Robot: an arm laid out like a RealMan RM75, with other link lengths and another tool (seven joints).
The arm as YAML. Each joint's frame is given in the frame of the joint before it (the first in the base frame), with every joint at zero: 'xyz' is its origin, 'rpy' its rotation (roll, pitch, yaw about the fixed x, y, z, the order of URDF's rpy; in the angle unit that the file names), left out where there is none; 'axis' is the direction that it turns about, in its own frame. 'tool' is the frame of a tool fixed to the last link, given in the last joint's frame.
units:
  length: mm
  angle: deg
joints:
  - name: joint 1
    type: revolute
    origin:
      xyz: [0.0, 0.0, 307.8]
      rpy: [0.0, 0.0, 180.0]
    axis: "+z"
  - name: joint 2
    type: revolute
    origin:
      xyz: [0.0, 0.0, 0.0]
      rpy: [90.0, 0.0, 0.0]
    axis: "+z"
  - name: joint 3
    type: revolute
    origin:
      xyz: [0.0, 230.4, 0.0]
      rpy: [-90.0, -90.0, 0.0]
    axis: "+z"
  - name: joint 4
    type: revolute
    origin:
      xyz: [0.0, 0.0, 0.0]
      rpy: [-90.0, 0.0, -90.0]
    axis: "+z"
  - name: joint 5
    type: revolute
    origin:
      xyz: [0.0, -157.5, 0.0]
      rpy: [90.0, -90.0, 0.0]
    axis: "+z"
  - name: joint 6
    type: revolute
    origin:
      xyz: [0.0, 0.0, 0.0]
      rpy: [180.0, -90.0, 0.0]
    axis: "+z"
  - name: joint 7
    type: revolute
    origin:
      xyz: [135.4, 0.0, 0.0]
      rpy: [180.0, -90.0, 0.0]
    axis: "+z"
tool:
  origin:
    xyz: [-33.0, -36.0, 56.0]
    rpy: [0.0, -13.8, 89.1]
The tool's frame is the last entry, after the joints.
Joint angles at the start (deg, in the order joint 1, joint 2, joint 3, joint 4, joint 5, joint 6, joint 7):
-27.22, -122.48, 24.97, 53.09, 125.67, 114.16, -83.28
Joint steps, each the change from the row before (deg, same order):
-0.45, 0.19, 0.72, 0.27, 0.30, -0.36, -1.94
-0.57, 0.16, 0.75, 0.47, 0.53, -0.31, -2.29
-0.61, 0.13, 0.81, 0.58, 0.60, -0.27, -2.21
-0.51, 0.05, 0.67, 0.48, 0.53, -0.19, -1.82
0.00, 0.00, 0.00, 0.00, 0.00, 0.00, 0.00
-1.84, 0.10, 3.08, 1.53, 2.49, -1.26, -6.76
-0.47, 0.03, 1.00, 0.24, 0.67, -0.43, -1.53
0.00, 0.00, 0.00, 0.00, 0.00, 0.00, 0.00
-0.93, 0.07, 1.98, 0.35, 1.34, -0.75, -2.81
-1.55, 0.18, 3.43, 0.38, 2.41, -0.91, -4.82
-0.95, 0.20, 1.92, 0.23, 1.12, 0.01, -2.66
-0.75, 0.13, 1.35, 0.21, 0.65, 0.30, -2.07
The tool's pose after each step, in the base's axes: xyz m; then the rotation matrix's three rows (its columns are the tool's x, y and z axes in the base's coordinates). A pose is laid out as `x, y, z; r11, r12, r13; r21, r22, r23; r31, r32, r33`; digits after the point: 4 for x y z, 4 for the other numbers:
-0.1681, 0.2846, 0.0829; -0.6415, -0.4295, 0.6356; -0.3264, 0.9027, 0.2805; -0.6942, -0.0275, -0.7192
-0.1684, 0.2872, 0.0810; -0.6448, -0.4481, 0.6192; -0.3553, 0.8930, 0.2763; -0.6768, -0.0418, -0.7350
-0.1684, 0.2896, 0.0790; -0.6500, -0.4644, 0.6015; -0.3815, 0.8840, 0.2701; -0.6572, -0.0539, -0.7518
-0.1683, 0.2914, 0.0770; -0.6537, -0.4777, 0.5869; -0.4031, 0.8762, 0.2642; -0.6405, -0.0639, -0.7653
-0.1683, 0.2914, 0.0770; -0.6537, -0.4777, 0.5869; -0.4031, 0.8762, 0.2642; -0.6405, -0.0639, -0.7653
-0.1697, 0.2974, 0.0674; -0.6683, -0.5335, 0.5185; -0.4847, 0.8410, 0.2405; -0.5643, -0.0906, -0.8206
-0.1701, 0.2986, 0.0644; -0.6734, -0.5454, 0.4991; -0.5026, 0.8328, 0.2319; -0.5421, -0.0947, -0.8350
-0.1701, 0.2986, 0.0644; -0.6734, -0.5454, 0.4991; -0.5026, 0.8328, 0.2319; -0.5421, -0.0947, -0.8350
-0.1710, 0.3006, 0.0586; -0.6834, -0.5663, 0.4607; -0.5345, 0.8180, 0.2126; -0.4972, -0.1009, -0.8617
-0.1733, 0.3021, 0.0490; -0.6956, -0.6028, 0.3908; -0.5869, 0.7906, 0.1748; -0.4143, -0.1078, -0.9037
-0.1735, 0.3021, 0.0447; -0.7014, -0.6186, 0.3541; -0.6109, 0.7777, 0.1483; -0.3671, -0.1123, -0.9234
-0.1728, 0.3017, 0.0420; -0.7034, -0.6296, 0.3300; -0.6279, 0.7679, 0.1268; -0.3332, -0.1180, -0.9354

